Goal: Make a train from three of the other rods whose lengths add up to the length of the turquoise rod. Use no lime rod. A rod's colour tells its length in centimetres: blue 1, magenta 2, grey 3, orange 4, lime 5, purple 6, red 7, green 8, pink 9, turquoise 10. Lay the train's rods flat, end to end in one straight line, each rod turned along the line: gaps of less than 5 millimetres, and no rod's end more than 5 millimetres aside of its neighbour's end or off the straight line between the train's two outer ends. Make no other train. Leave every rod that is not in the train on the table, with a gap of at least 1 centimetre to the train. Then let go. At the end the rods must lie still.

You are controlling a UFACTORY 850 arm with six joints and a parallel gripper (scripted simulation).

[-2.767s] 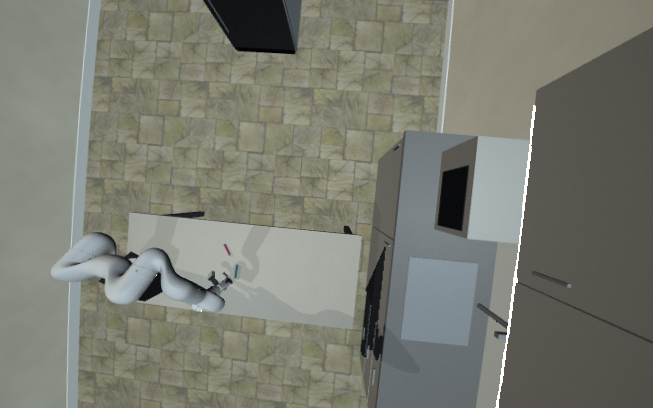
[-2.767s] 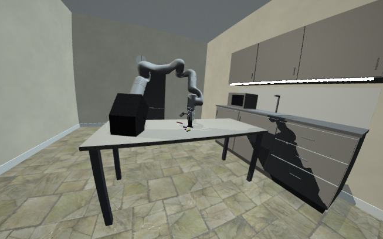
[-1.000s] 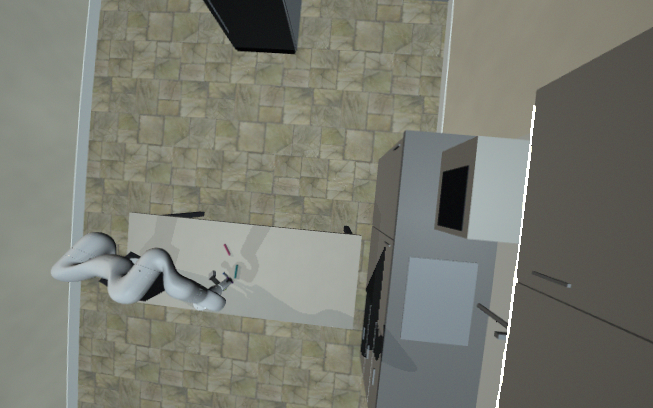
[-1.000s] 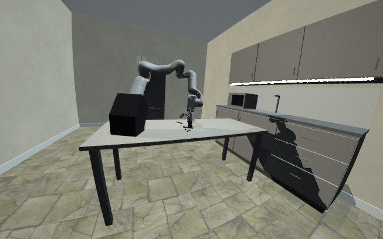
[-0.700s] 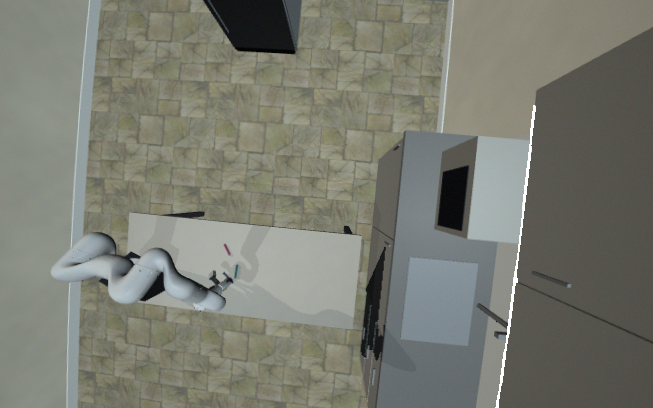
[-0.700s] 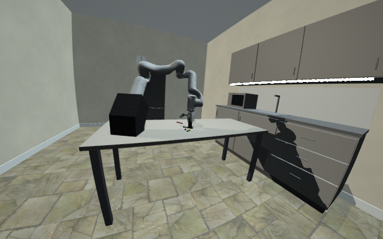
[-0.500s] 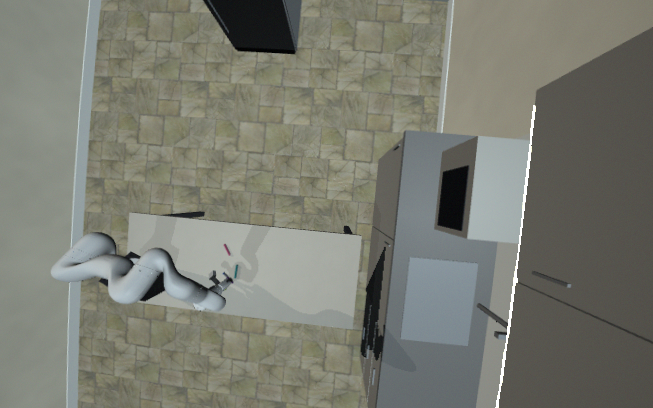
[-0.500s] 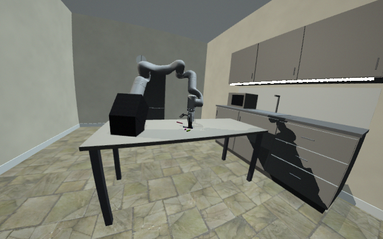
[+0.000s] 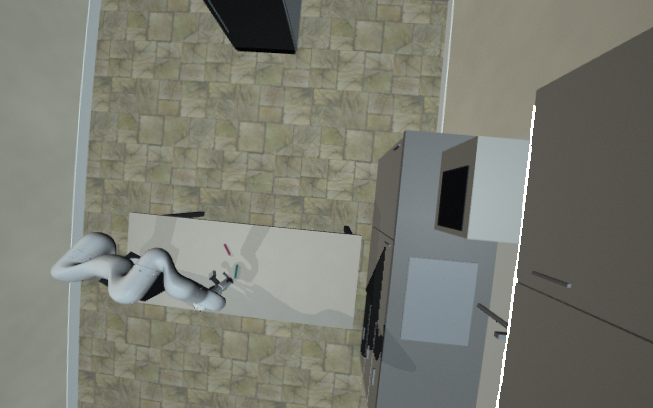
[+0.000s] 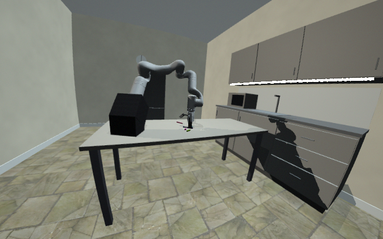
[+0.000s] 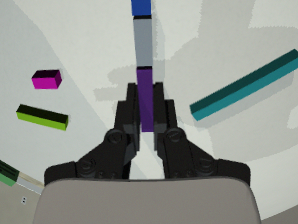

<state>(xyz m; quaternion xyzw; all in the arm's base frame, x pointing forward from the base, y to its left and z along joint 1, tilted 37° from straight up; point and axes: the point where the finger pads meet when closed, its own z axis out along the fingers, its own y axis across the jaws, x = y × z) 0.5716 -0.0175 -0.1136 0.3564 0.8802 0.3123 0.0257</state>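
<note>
Right now the purple rod is 2 cm below my hand. From my hand the other things lie so: grey rod: 4 cm behind, 3 cm to the left, 2 cm below; magenta rod: 6 cm behind, 4 cm to the right, 2 cm below; small blue rod: 5 cm behind, 4 cm to the left, 2 cm below.
</note>
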